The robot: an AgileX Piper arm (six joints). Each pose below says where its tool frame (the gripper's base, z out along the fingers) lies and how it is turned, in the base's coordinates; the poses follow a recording.
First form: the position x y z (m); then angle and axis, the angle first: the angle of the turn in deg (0 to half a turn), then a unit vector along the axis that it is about.
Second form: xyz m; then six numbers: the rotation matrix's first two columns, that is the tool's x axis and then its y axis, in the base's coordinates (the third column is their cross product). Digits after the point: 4 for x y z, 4 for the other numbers.
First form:
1: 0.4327 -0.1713 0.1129 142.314 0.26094 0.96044 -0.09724
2: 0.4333 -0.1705 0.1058 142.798 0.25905 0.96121 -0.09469
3: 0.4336 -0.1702 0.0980 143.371 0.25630 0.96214 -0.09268
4: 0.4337 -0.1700 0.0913 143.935 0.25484 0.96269 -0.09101
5: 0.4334 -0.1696 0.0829 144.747 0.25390 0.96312 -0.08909
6: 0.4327 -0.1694 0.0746 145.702 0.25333 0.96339 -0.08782
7: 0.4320 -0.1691 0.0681 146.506 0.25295 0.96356 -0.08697
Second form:
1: 0.4327 -0.1713 0.1129 -0.6694 0.3895 -0.6326 0.5084 0.8611 -0.0078
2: 0.4333 -0.1705 0.1058 -0.6760 0.3901 -0.6252 0.5046 0.8633 -0.0069
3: 0.4336 -0.1702 0.0980 -0.6841 0.3892 -0.6169 0.4998 0.8661 -0.0078
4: 0.4337 -0.1700 0.0913 -0.6909 0.3901 -0.6087 0.4972 0.8676 -0.0084
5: 0.4334 -0.1696 0.0829 -0.6995 0.3928 -0.5970 0.4956 0.8685 -0.0093
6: 0.4327 -0.1694 0.0746 -0.7089 0.3962 -0.5835 0.4952 0.8687 -0.0117
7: 0.4320 -0.1691 0.0681 -0.7166 0.3990 -0.5721 0.4950 0.8688 -0.0141
